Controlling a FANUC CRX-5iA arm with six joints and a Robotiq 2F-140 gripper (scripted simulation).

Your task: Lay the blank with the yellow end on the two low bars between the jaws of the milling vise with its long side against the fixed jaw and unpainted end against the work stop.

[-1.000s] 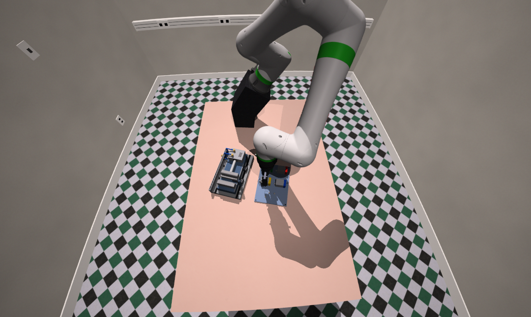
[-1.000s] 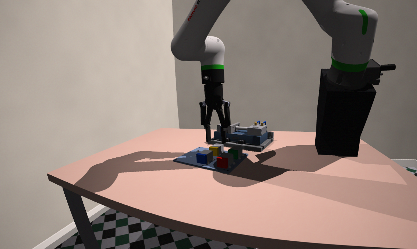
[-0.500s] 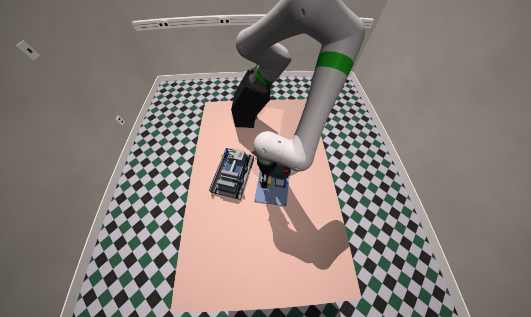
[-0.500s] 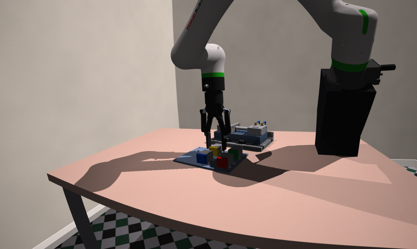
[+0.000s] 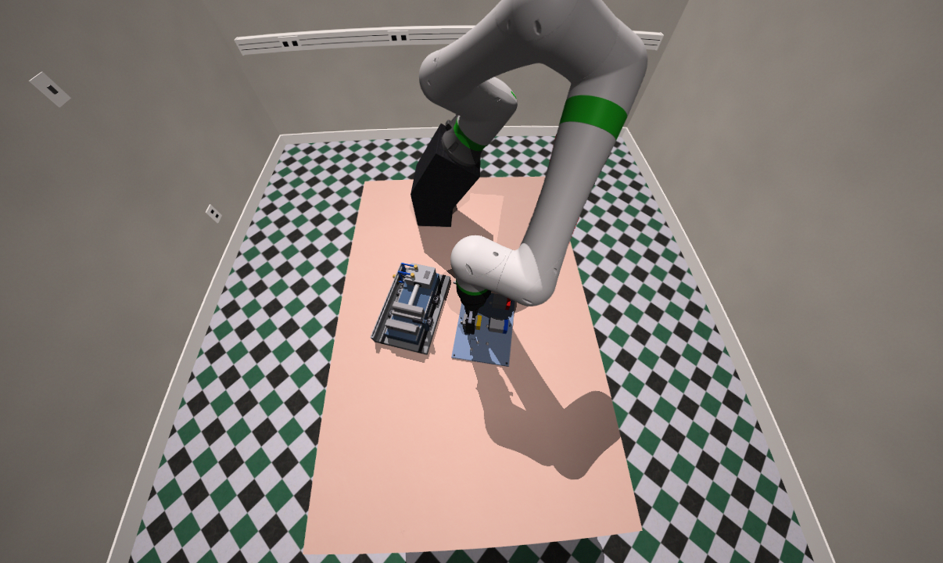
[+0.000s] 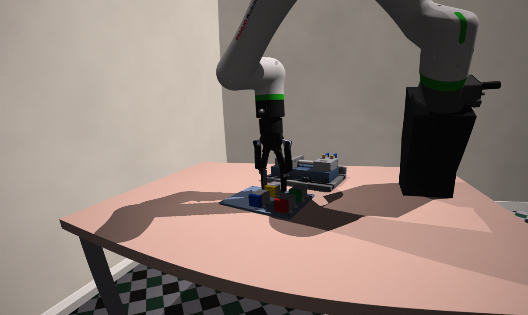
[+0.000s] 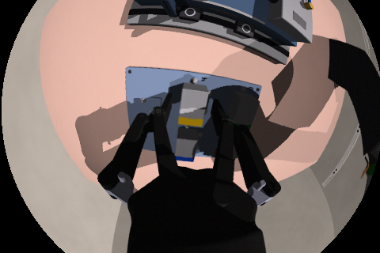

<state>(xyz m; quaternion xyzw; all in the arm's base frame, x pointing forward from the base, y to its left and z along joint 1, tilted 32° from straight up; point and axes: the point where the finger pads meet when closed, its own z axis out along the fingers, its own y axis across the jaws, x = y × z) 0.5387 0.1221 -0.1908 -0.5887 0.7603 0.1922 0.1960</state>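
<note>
Right now the yellow-ended blank is 30 mm below my hand. Round my hand: blue-ended blank 20 mm ahead, 90 mm to the left, 30 mm below; green-ended blank 90 mm behind, 20 mm to the left, 30 mm below; plate 10 mm ahead, 40 mm to the left, 50 mm below.
</note>
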